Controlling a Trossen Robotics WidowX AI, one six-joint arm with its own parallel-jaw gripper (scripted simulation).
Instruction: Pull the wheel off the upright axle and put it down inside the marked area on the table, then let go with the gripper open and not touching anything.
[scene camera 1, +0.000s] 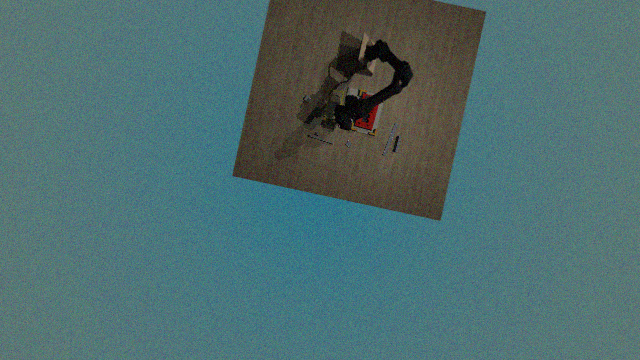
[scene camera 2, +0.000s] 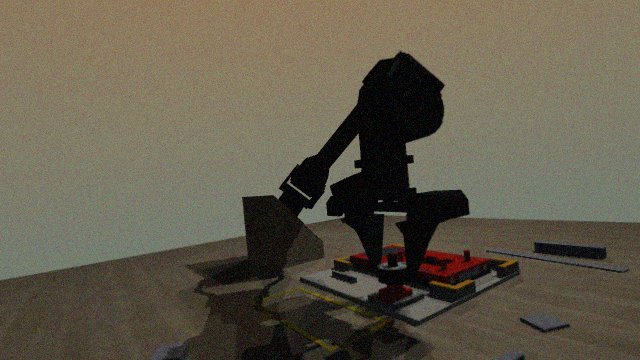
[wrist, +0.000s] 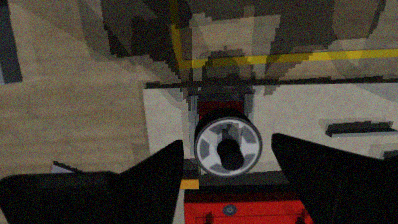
Observation:
My gripper (scene camera 2: 393, 272) is open and holds nothing. Also in view: a wheel (wrist: 223, 123).
My gripper shows as well in the wrist view (wrist: 227, 143).

